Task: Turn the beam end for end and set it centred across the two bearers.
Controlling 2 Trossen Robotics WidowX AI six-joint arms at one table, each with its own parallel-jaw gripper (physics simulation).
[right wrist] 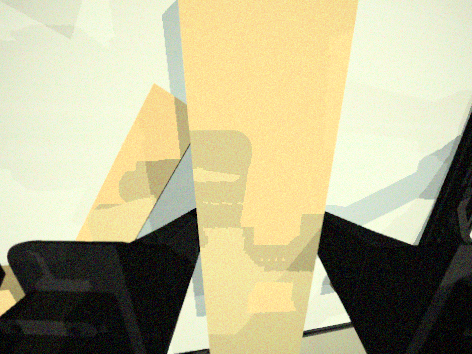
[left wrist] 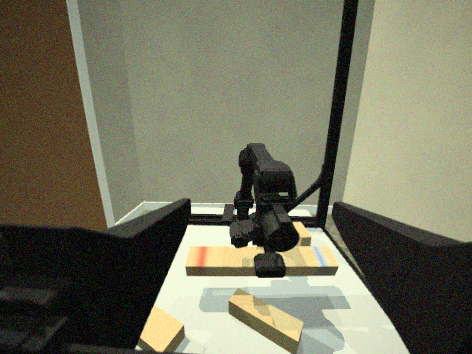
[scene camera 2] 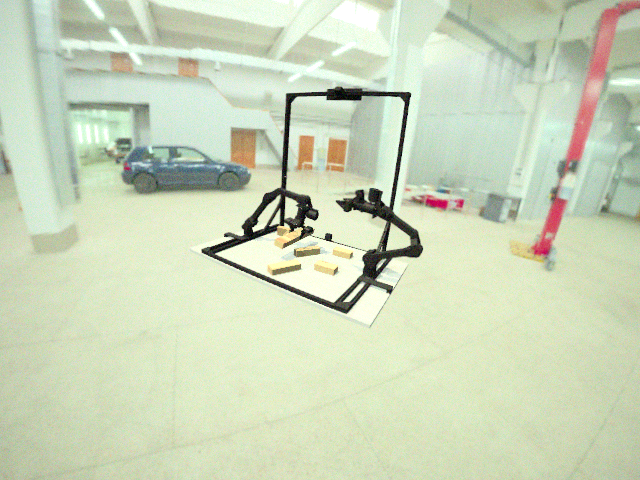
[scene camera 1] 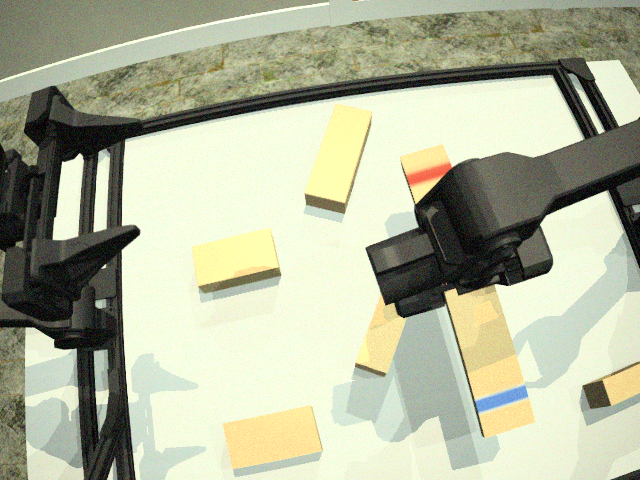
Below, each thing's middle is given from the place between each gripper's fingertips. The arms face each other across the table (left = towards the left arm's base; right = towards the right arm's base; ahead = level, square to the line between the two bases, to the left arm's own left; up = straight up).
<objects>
Now: the beam (scene camera 1: 500, 398) 300 mm to the right of my left hand, 300 mm below it and 40 mm behind it.
Now: the beam 10 mm above my right hand.
</objects>
